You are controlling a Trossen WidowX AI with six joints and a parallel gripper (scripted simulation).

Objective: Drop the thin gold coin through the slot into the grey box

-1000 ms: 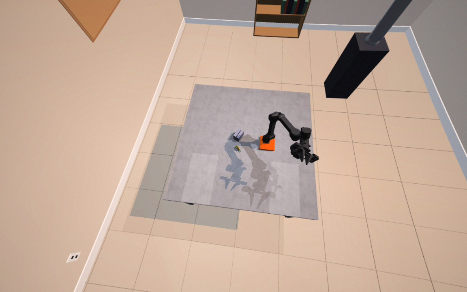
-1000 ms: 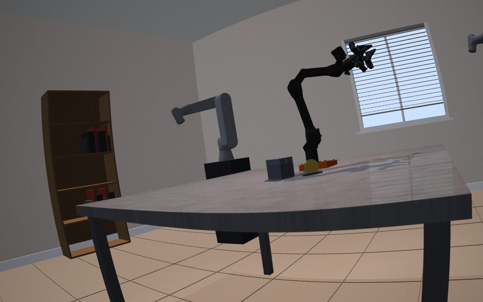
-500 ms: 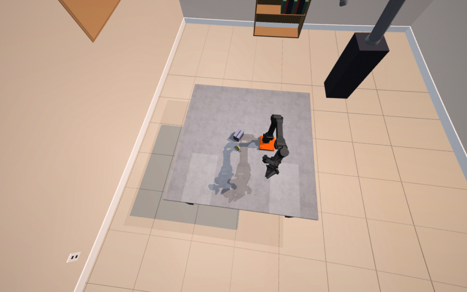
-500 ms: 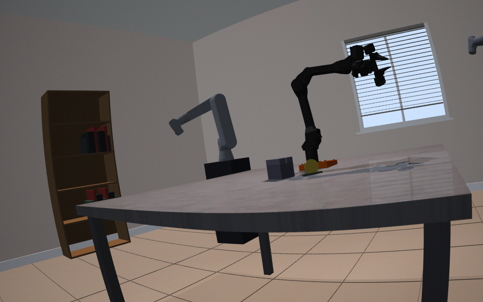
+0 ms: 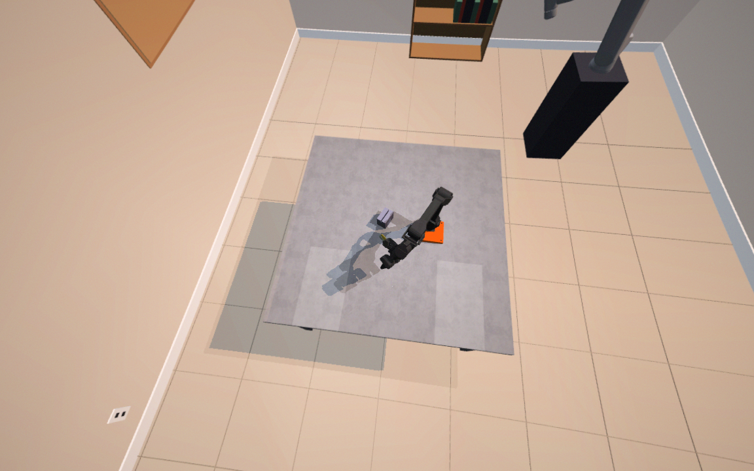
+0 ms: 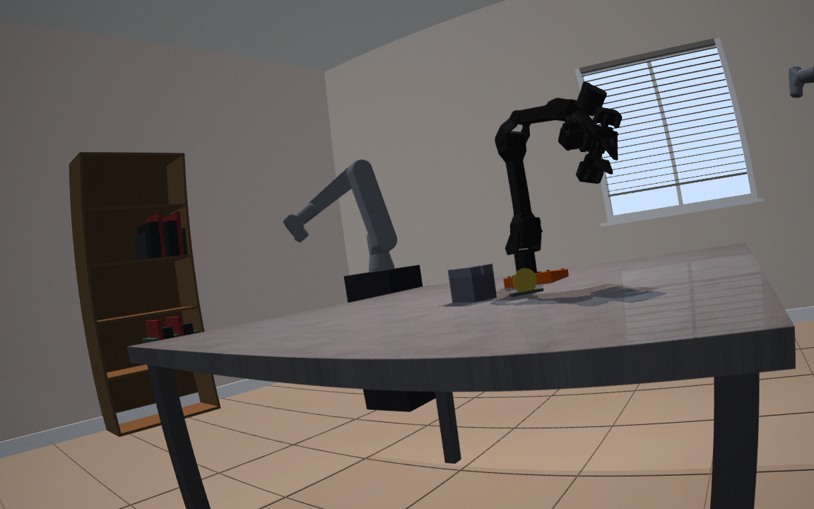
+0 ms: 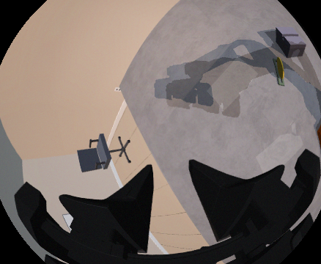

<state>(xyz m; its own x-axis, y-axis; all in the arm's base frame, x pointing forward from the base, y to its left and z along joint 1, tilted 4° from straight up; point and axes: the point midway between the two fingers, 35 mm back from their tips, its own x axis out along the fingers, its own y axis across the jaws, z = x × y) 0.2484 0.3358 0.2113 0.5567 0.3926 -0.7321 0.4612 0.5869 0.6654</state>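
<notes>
My gripper tip is 250 mm to the left of the gold coin, 210 mm above it and 10 mm short of it.
</notes>
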